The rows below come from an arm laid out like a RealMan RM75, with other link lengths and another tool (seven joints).
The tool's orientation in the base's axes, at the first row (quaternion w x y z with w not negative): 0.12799 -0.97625 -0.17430 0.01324
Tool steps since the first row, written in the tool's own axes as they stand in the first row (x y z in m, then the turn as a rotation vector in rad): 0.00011 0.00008 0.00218 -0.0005 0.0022 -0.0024; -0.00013 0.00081 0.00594 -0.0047 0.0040 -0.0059; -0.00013 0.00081 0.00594 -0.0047 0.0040 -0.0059; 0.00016 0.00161 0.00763 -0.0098 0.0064 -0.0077; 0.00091 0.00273 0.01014 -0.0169 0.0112 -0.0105; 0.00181 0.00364 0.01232 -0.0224 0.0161 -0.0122; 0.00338 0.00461 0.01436 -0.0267 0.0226 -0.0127; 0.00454 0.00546 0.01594 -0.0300 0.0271 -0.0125; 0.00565 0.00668 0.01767 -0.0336 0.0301 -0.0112; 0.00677 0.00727 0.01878 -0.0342 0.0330 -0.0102; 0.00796 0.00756 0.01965 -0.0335 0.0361 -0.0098
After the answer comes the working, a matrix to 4 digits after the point.
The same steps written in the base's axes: -0.00002 0.00050 -0.00213 0.0004 -0.0028 0.0018; -0.00027 0.00068 -0.00595 -0.0026 -0.0067 0.0046; -0.00027 0.00068 -0.00595 -0.0026 -0.0067 0.0046; 0.00016 0.00047 -0.00778 -0.0065 -0.0111 0.0056; 0.00106 0.00033 -0.01048 -0.0114 -0.0185 0.0070; 0.00206 0.00034 -0.01280 -0.0147 -0.0253 0.0073; 0.00371 0.00051 -0.01499 -0.0166 -0.0328 0.0060; 0.00498 0.00052 -0.01672 -0.0182 -0.0379 0.0046; 0.00631 0.00022 -0.01868 -0.0206 -0.0416 0.0025; 0.00748 0.00034 -0.01988 -0.0203 -0.0442 0.0008; 0.00864 0.00070 -0.02077 -0.0186 -0.0466 -0.0003
The tool's axes in the first row as the columns of a matrix, in the base's axes (rounded; the answer above uses it unrounded):
0.9389 0.3369 -0.0705
0.3437 -0.9065 0.2453
0.0188 -0.2545 -0.9669

